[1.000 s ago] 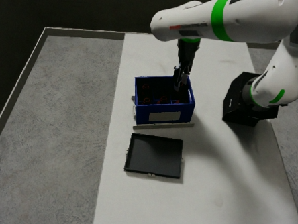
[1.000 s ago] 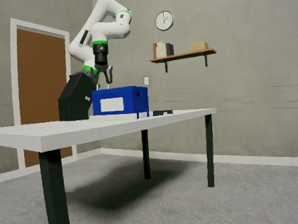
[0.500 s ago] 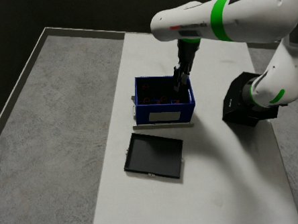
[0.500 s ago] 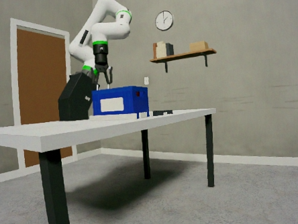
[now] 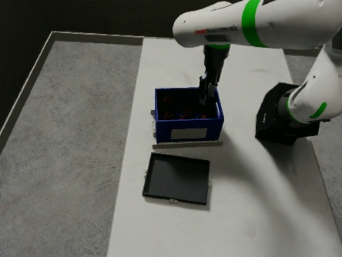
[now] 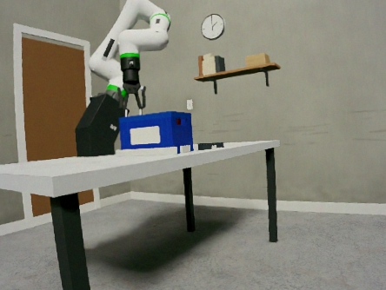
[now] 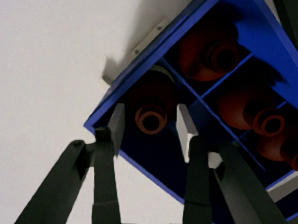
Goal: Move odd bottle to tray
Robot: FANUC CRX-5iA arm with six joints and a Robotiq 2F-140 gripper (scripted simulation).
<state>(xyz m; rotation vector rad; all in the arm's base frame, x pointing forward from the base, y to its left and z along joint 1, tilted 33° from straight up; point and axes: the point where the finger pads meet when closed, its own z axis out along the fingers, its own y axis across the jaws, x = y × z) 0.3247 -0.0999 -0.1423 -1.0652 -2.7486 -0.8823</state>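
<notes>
My gripper is now 9 cm above the crate, 8 cm short of it and 6 cm to the right of it. From my hand the other things lie so: dark tray: 32 cm to the left, 16 cm below, 12 cm ahead.
</notes>
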